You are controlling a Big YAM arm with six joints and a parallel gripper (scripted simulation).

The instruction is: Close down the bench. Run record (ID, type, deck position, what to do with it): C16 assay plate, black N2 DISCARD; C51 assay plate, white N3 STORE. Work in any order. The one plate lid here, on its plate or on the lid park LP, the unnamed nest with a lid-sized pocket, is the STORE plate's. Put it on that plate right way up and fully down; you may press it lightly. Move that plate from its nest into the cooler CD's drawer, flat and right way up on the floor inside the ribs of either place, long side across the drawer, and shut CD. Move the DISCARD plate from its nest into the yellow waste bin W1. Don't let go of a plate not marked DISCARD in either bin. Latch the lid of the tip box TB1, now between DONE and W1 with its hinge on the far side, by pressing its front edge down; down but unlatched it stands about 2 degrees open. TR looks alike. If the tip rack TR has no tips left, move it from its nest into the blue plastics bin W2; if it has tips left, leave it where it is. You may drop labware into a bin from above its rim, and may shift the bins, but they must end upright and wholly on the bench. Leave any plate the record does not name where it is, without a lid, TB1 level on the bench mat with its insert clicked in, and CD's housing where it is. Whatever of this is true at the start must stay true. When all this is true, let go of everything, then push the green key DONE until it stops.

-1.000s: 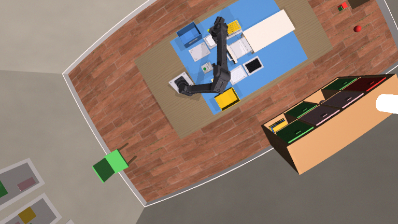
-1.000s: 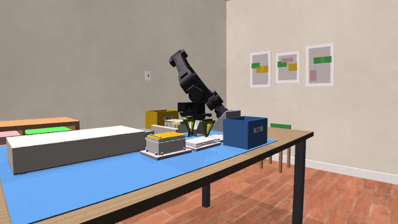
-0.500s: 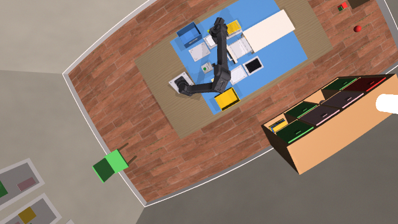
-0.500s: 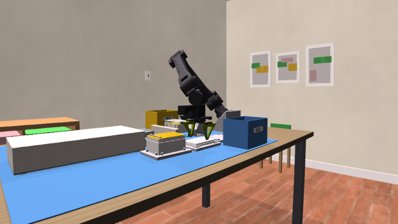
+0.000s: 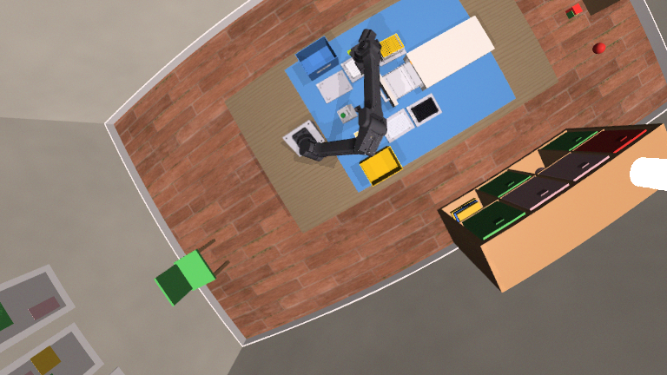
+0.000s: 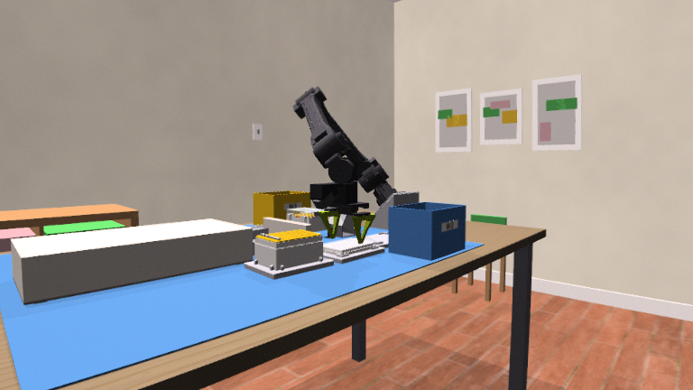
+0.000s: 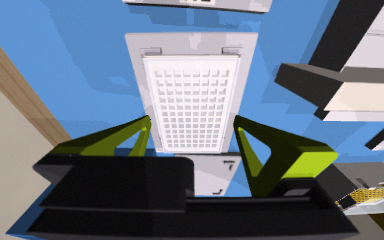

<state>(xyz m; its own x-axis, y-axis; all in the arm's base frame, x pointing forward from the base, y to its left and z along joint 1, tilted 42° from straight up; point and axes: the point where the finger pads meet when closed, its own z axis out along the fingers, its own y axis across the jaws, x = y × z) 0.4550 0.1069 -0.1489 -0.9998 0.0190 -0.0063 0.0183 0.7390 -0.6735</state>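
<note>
The white plate lies 2 cm below my hand. The rest, counted from my hand: tip rack TR: 17 cm ahead, 2 cm to the right, 1 cm above; nest label N1: 11 cm ahead, 3 cm below, 1 cm to the right; plate lid: 2 cm below.
</note>
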